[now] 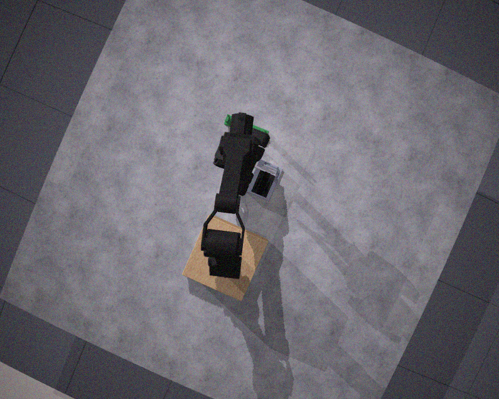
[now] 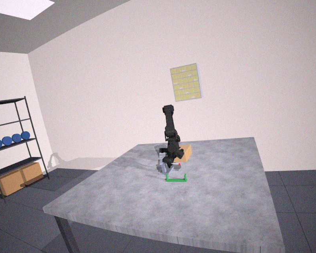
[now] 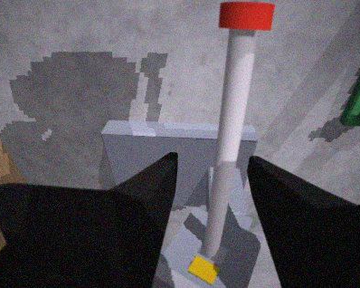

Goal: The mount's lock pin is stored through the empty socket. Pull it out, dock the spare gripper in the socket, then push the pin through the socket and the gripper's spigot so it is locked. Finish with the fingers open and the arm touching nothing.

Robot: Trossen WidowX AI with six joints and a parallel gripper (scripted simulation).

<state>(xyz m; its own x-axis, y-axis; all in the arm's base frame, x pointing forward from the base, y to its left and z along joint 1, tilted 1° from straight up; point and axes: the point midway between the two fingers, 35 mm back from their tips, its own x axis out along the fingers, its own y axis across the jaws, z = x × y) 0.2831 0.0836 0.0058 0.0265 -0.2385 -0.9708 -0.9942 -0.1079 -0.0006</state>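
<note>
Now: gripper tip 10 mm past the socket mount and 50 mm to the left of it. Also, from my gripper tip: green cradle 100 mm ahead, 80 mm to the left, 20 mm below; then spare gripper 20 mm behind, 50 mm to the right, 70 mm above.
</note>
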